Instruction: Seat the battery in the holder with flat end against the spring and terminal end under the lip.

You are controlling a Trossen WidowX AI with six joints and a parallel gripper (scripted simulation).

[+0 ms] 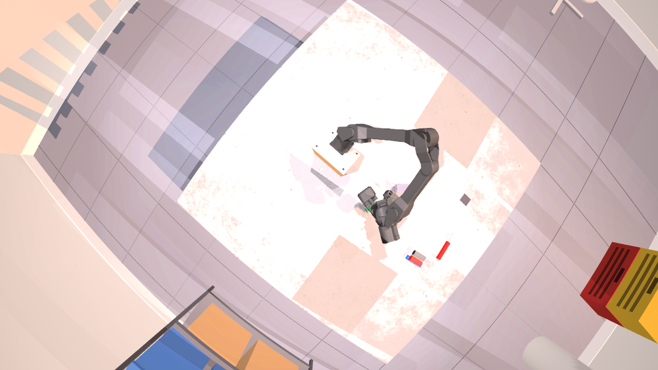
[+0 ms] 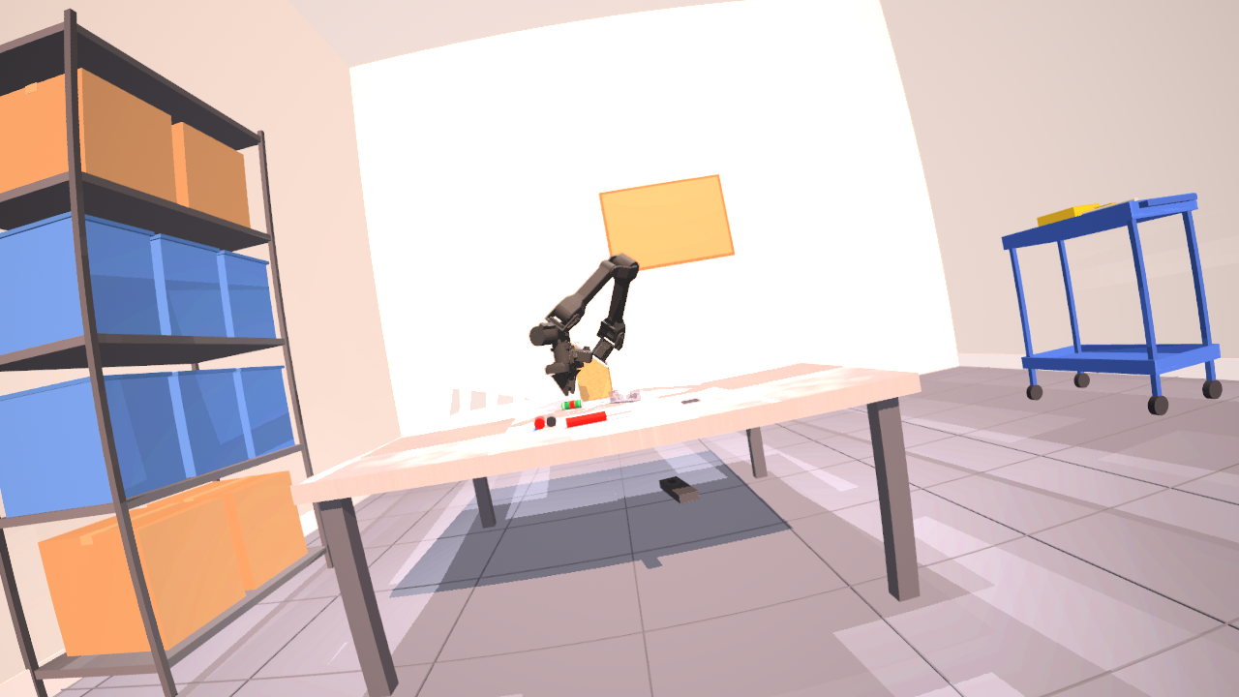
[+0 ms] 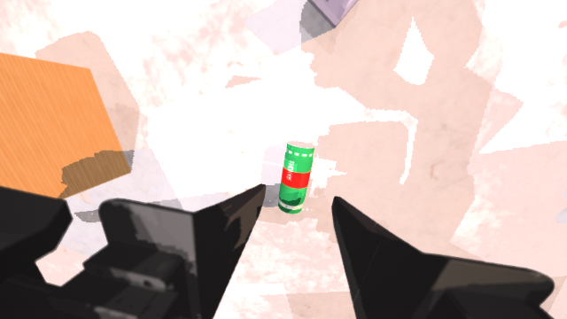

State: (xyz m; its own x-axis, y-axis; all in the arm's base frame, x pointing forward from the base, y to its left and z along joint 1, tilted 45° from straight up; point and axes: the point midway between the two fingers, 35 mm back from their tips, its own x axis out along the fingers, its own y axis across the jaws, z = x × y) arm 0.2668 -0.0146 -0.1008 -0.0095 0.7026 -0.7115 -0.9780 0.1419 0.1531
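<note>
The battery is 3 cm below my gripper tip. Round my gripper tip: dark remote (37 cm ahead, 25 cm to the left, 23 cm below); then dark square (32 cm to the left, 31 cm ahead, 4 cm below); then red screwdriver (38 cm ahead, 11 cm to the left, 3 cm below).
</note>
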